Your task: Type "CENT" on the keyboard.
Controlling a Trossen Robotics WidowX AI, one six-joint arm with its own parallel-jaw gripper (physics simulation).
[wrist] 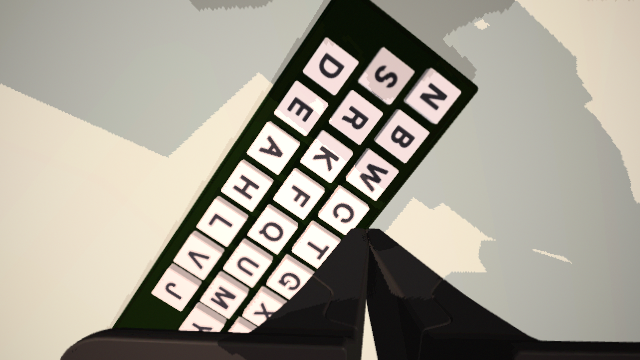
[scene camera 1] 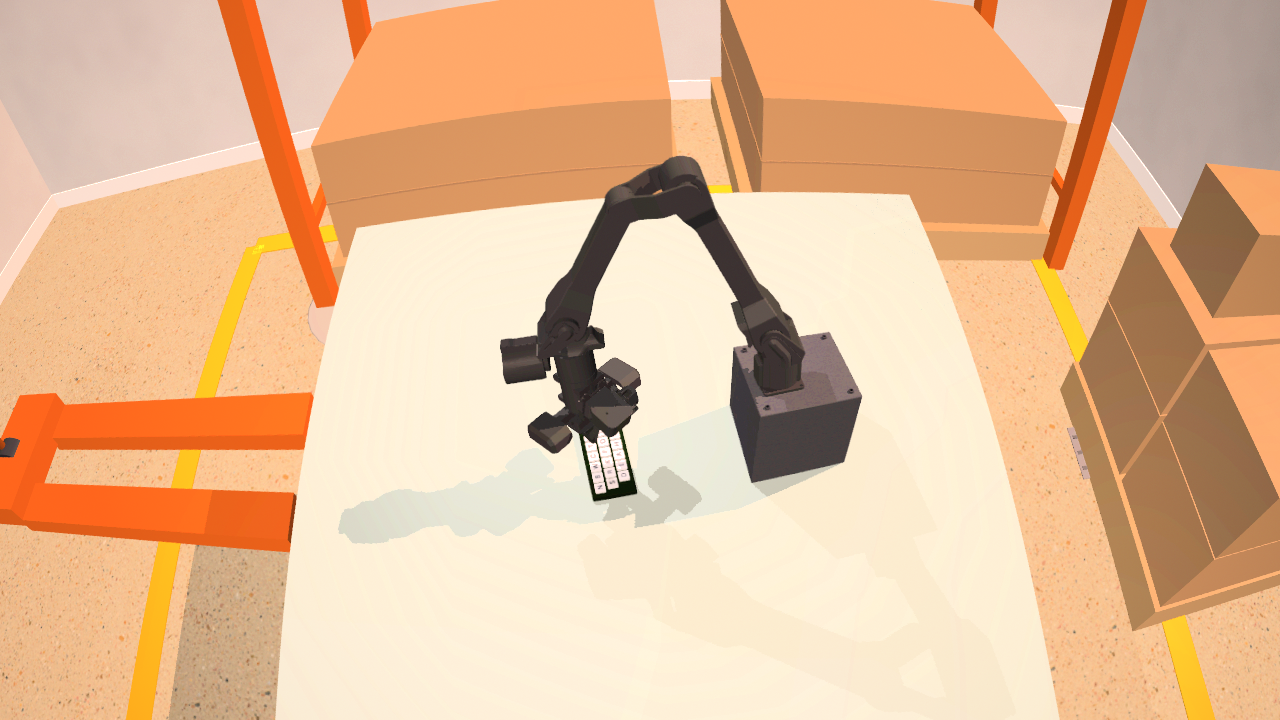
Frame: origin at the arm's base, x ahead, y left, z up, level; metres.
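Seen in the pictures: gripper, fingertip midpoint: (wrist: 364,242) (scene camera 1: 592,441); arm's base, origin of the base link: (scene camera 1: 778,379).
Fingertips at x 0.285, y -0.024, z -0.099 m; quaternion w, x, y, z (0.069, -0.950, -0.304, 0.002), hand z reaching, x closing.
Observation:
Offsets run from my fingertips to a thing's middle. Level surfaces: height alone.
The dark green keyboard {dx -0.018, dy -0.039, dz -0.061 m} (scene camera 1: 615,493) (wrist: 350,19) lies on the table with white letter keys in three rows. In the wrist view it runs diagonally. The C key {dx +0.003, dy -0.009, dz -0.055 m} (wrist: 343,212), E key {dx -0.038, dy +0.017, dz -0.055 m} (wrist: 301,109) and N key {dx +0.003, dy +0.053, dz -0.055 m} (wrist: 433,96) show, and the T key {dx +0.003, dy -0.029, dz -0.055 m} (wrist: 316,246) is partly covered at its lower right by a finger. My gripper (scene camera 1: 599,435) (wrist: 364,242) is shut and empty, pointing down. In the wrist view its tips overlap the keyboard's long edge just below the C key. I cannot tell their exact height. The fingers hide the keyboard's lower end.
The robot's base box (scene camera 1: 801,429) stands on the pale table {dz -0.069 m} (scene camera 1: 429,626), to the right of the keyboard. Large cartons (scene camera 1: 501,134) (scene camera 1: 904,134) stand behind the table, and more boxes (scene camera 1: 1190,429) stand at the right. Orange forks (scene camera 1: 179,420) reach the table's left edge.

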